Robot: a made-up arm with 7 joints.
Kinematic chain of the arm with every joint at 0, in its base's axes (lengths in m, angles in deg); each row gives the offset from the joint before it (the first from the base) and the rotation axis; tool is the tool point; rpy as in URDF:
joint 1: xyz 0 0 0.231 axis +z
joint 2: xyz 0 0 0 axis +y
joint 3: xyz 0 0 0.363 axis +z
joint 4: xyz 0.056 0 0 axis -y
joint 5: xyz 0.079 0 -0.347 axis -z
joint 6: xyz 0 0 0 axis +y
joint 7: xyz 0.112 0 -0.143 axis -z
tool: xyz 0 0 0 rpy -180 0 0
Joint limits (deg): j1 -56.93..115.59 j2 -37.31..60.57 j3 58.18..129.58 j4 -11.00..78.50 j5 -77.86..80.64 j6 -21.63..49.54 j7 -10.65..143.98
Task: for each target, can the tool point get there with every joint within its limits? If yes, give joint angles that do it. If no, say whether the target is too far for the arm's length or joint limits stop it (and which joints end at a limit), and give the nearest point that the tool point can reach.
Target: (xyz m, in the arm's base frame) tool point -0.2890 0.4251 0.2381
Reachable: yes | joints 1.67 -14.16 120.93 46.81 -15.74 31.34 23.88
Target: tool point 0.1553 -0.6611 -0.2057
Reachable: no: joint limits stop it (at a limit: joint 1, joint 2, joint 3, joint 5, joint 6) | nearest point -0.0490 -0.4795 0.0998 | short by 0.410 m
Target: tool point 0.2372 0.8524 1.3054
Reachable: no: too far | nearest point 0.1254 0.4508 0.7992 | short by 0.656 m
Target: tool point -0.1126 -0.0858 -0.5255
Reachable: no: joint limits stop it (at a limit: joint 1, joint 2, joint 3) | nearest point -0.1870 -0.0164 -0.0253 | short by 0.510 m
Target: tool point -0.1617 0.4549 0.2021
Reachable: yes | joints 28.63 50.50 81.53 44.42 29.93 38.31 12.45
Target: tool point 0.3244 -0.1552 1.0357
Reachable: no: joint limits stop it (at a limit: joint 1, joint 2, joint 3, joint 4, joint 6) | nearest point 0.3855 0.0176 0.8229 | short by 0.281 m
